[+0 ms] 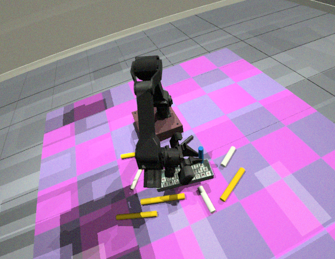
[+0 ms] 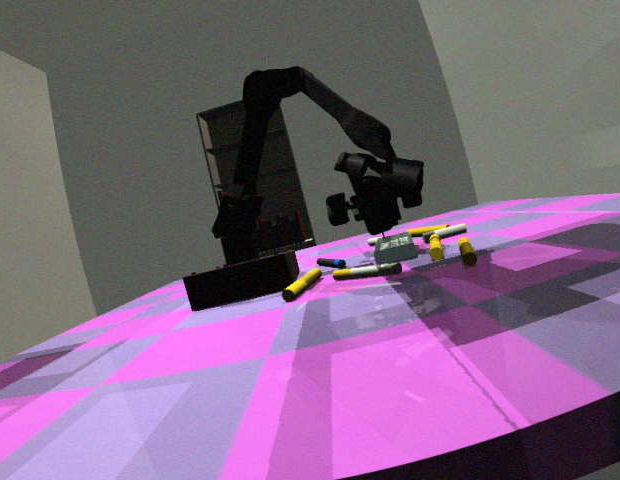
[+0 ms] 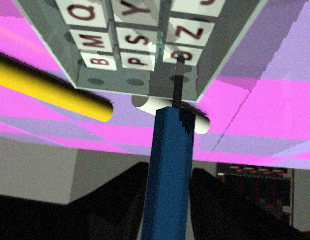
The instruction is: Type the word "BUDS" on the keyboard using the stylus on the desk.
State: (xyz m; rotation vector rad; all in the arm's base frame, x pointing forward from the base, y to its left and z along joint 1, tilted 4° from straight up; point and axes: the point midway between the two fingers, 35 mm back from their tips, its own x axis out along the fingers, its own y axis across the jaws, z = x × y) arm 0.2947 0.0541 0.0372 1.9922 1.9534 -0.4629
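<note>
Now: the blue-tipped stick 110 mm behind my gripper tip, 70 mm to the right of it and 60 mm below it. Round my gripper tip: blue stick 10 mm below.
</note>
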